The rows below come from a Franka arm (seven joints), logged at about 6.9 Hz.
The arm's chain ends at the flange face. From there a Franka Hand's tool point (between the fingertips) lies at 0.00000 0.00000 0.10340 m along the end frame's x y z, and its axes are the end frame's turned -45 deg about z.
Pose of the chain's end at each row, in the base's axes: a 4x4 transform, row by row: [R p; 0 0 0 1], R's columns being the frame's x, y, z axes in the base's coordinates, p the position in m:
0.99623 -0.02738 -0.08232 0.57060; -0.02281 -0.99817 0.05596 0.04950; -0.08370 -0.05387 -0.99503 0.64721; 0 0 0 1
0.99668 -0.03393 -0.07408 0.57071; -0.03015 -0.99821 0.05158 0.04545; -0.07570 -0.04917 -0.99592 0.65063; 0 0 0 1
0.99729 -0.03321 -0.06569 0.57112; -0.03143 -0.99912 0.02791 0.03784; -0.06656 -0.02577 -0.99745 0.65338; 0 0 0 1
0.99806 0.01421 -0.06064 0.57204; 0.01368 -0.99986 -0.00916 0.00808; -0.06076 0.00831 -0.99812 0.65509; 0 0 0 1
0.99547 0.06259 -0.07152 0.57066; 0.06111 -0.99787 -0.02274 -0.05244; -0.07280 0.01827 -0.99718 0.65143; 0 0 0 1
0.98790 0.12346 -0.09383 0.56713; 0.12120 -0.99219 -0.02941 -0.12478; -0.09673 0.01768 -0.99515 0.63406; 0 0 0 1
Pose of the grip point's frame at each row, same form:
0.72380 0.68508 -0.08232 0.56209; 0.68968 -0.72194 0.05596 0.05529; -0.02109 -0.09728 -0.99503 0.54432; 0 0 0 1
0.72875 0.68077 -0.07408 0.56305; 0.68452 -0.72716 0.05158 0.05078; -0.01876 -0.08830 -0.99592 0.54765; 0 0 0 1
0.72867 0.68171 -0.06569 0.56433; 0.68426 -0.72871 0.02791 0.04073; -0.02884 -0.06529 -0.99745 0.55024; 0 0 0 1
0.69569 0.71578 -0.06064 0.56577; 0.71668 -0.69733 -0.00916 0.00713; -0.04884 -0.03709 -0.99812 0.55188; 0 0 0 1
0.65965 0.74816 -0.07152 0.56326; 0.74881 -0.66239 -0.02274 -0.05479; -0.06440 -0.03856 -0.99718 0.54832; 0 0 0 1
0.61125 0.78585 -0.09383 0.55743; 0.78729 -0.61588 -0.02941 -0.12782; -0.08090 -0.05590 -0.99515 0.53116; 0 0 0 1

